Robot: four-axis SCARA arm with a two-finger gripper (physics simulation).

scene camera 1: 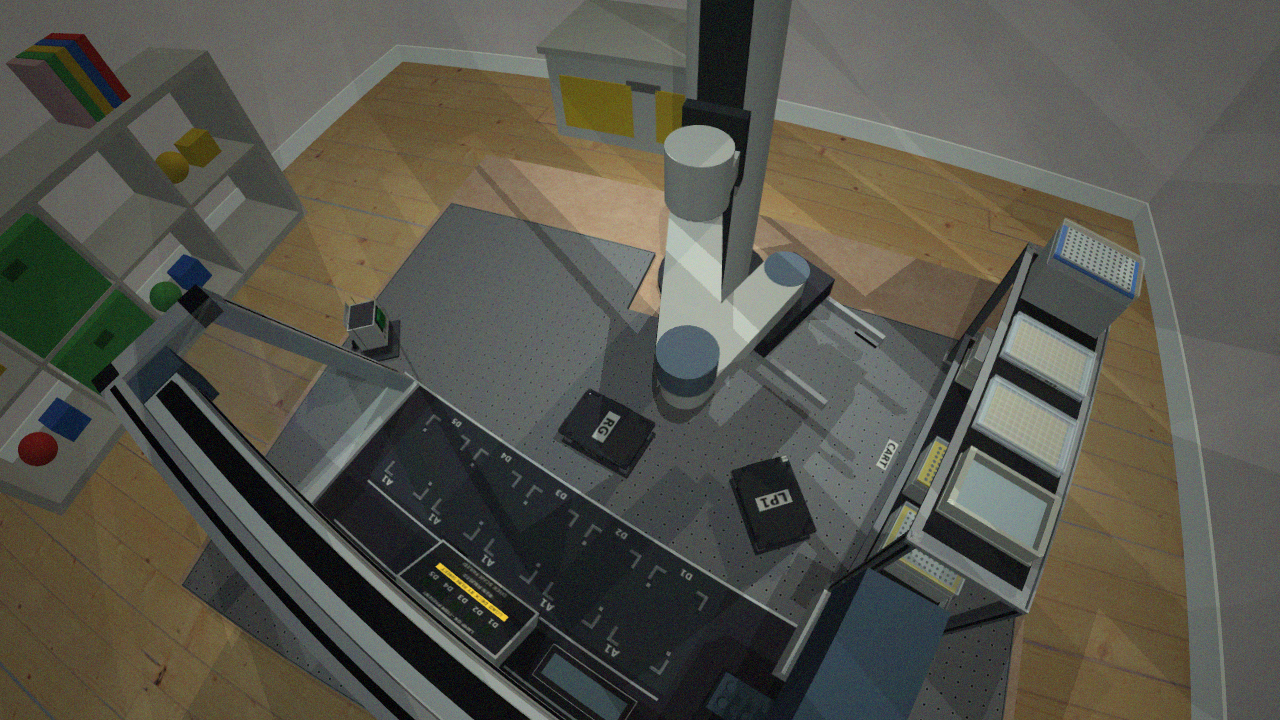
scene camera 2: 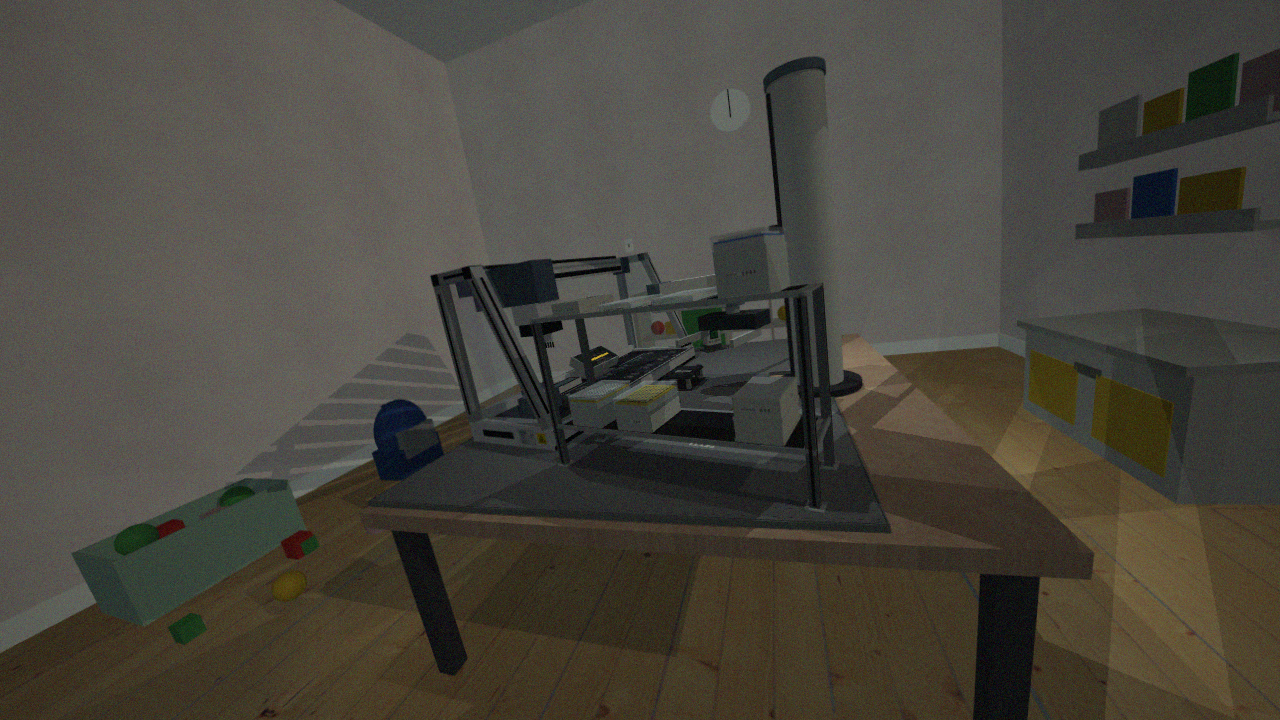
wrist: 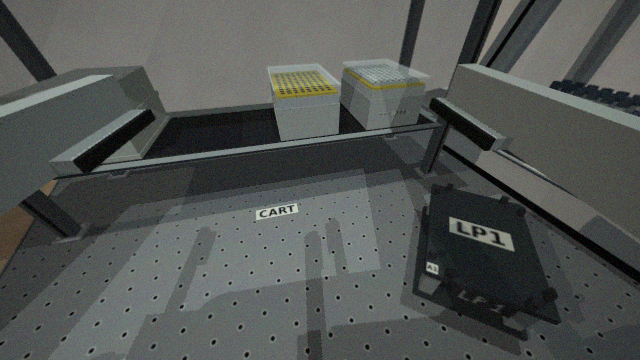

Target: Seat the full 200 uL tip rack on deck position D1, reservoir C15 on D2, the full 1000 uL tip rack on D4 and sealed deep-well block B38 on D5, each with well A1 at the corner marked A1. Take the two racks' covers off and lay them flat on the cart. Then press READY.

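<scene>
My gripper [wrist: 295,92] is open and empty in the wrist view, facing the cart [wrist: 240,150]. Beyond the fingers on the cart's lower shelf stand two yellow-rimmed tip racks under clear covers: one [wrist: 307,112] [scene camera 2: 648,407] shows dark holes, the other [wrist: 385,100] [scene camera 2: 595,402] looks filled. A grey-white box [wrist: 125,100] [scene camera 2: 765,407] stands at the left, partly behind a finger. The upper shelf holds a blue-rimmed rack [scene camera 1: 1096,259] [scene camera 2: 750,264], two pale plates [scene camera 1: 1047,353] [scene camera 1: 1024,425] and an open reservoir [scene camera 1: 1002,501]. Codes are unreadable. The deck [scene camera 1: 581,573] shows marked positions D1 to D5.
Stand LP1 [scene camera 1: 774,501] [wrist: 480,240] lies between deck and cart, at the right of the wrist view. Stand RG [scene camera 1: 606,429] is near the deck. A slanted frame [scene camera 1: 313,344] surrounds the deck. Cart posts [scene camera 2: 810,402] flank the shelves. A small device [scene camera 1: 366,324] stands at the left.
</scene>
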